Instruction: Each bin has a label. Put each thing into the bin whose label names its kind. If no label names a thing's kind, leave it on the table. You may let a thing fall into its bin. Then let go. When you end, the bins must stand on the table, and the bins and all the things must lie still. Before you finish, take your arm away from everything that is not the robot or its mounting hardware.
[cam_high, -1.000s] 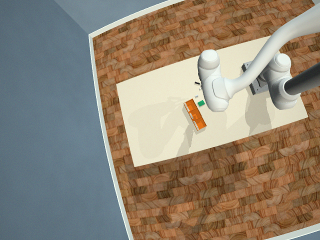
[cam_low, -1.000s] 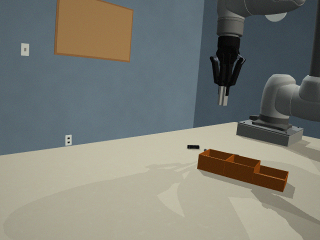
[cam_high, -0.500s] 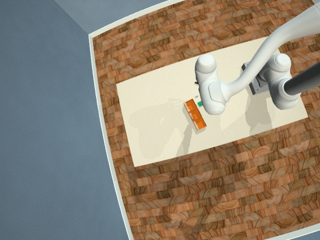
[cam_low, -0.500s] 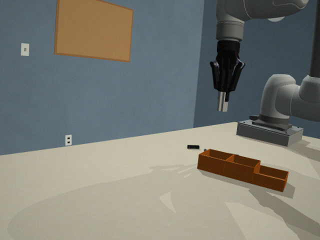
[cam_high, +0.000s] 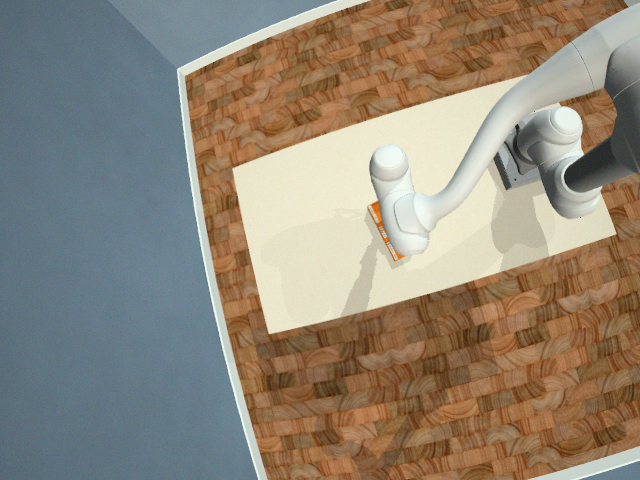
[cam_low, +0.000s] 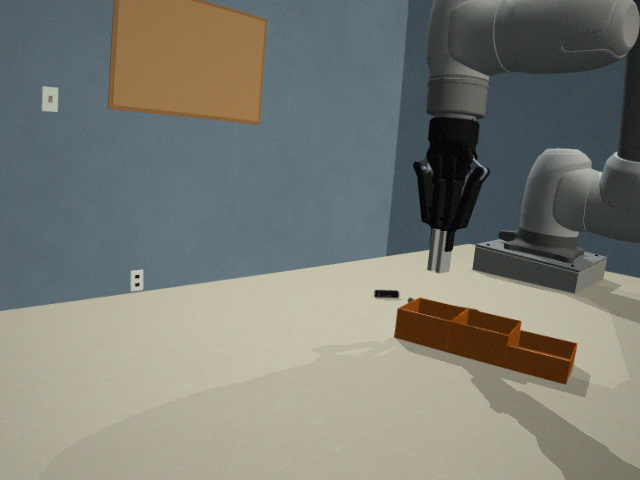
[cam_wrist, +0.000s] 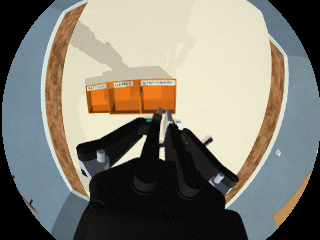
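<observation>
The joined orange bins is 2 cm ahead of my hand, 10 cm to the left of it and 11 cm below it. The rest, counted from my hand: green flat thing: 7 cm behind, 3 cm to the left, 13 cm below; tiny pale thing: 12 cm behind, 9 cm to the right, 13 cm below; white thing: 6 cm behind, 5 cm to the right, 12 cm below.
</observation>
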